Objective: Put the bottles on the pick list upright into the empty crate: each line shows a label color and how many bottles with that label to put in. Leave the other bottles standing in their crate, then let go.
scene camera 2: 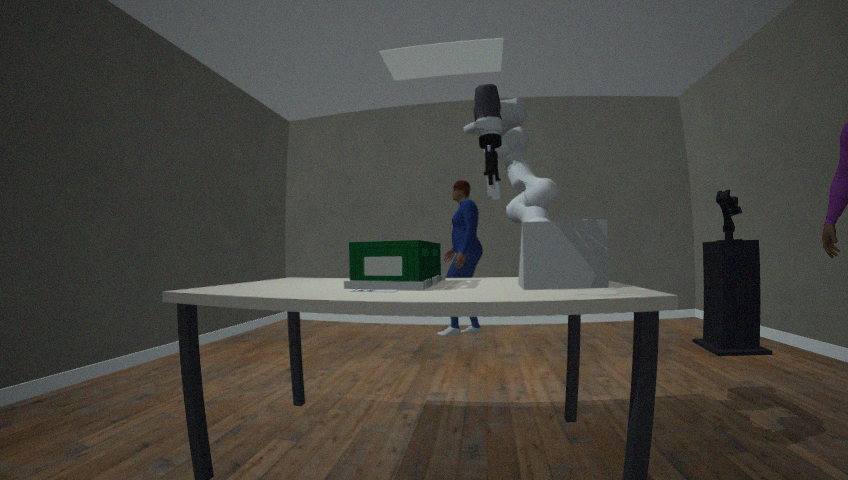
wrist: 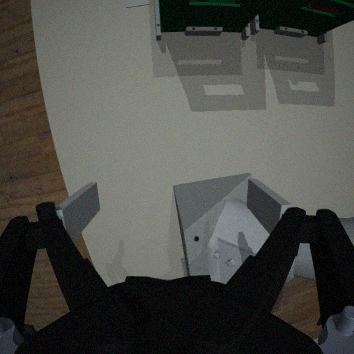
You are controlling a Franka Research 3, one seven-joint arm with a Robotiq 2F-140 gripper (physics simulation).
My gripper shows in scene camera 2 and in the wrist view. One and the same spot on my gripper: [scene camera 2: 491,167] is [wrist: 47,252].
